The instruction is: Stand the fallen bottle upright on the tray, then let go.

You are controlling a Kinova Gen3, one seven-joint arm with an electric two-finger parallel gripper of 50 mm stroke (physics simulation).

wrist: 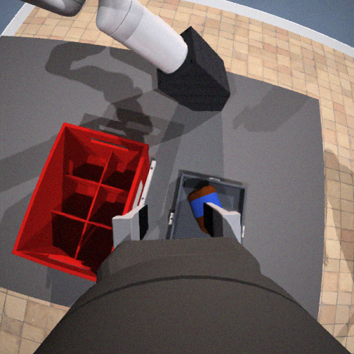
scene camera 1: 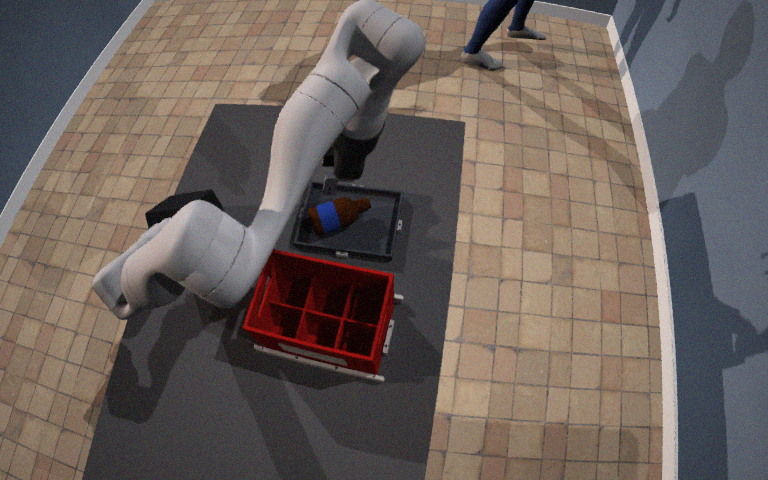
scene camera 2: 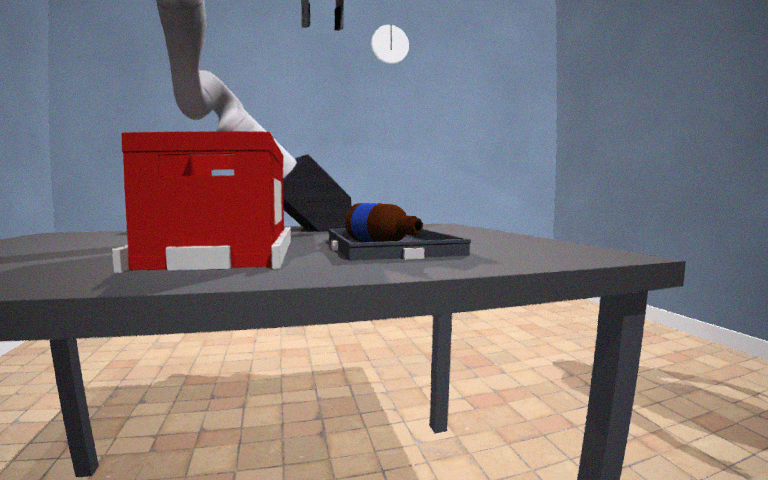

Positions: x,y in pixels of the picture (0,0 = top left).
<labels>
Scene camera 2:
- dark tray: 435,244
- brown bottle: 373,222
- red crate: 171,198
</labels>
